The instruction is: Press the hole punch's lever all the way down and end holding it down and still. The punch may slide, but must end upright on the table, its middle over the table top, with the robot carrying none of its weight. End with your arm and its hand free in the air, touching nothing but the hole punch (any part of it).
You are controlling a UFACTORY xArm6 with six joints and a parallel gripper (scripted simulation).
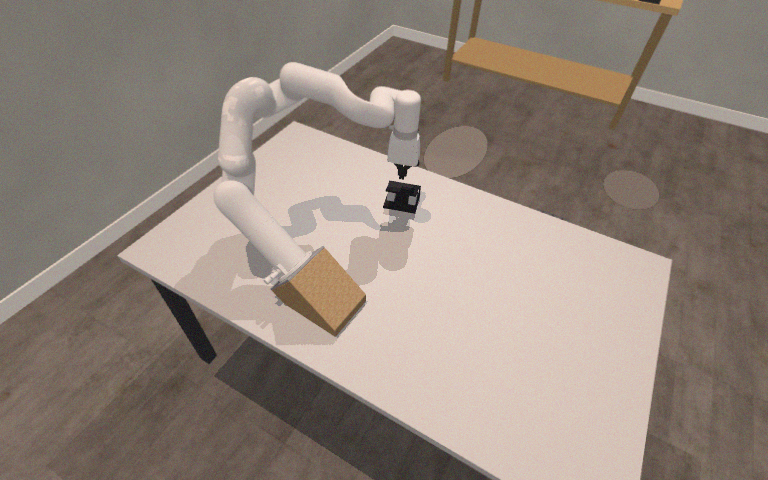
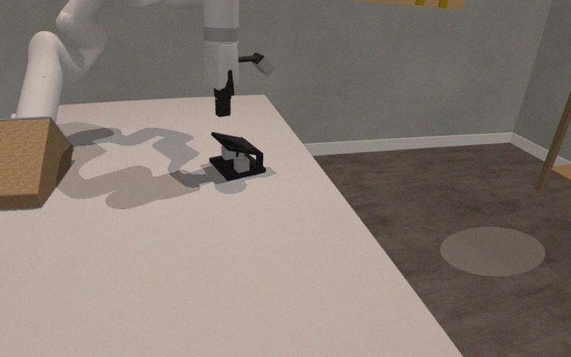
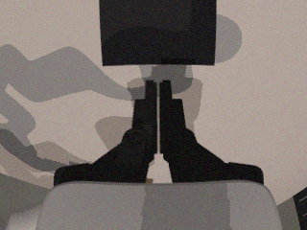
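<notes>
My hand is 30 mm short of the lever, 10 mm to the right of it and 110 mm above it. From my hand the other things lie so: black hole punch (40 mm ahead, 10 mm to the left, 130 mm below).
</notes>
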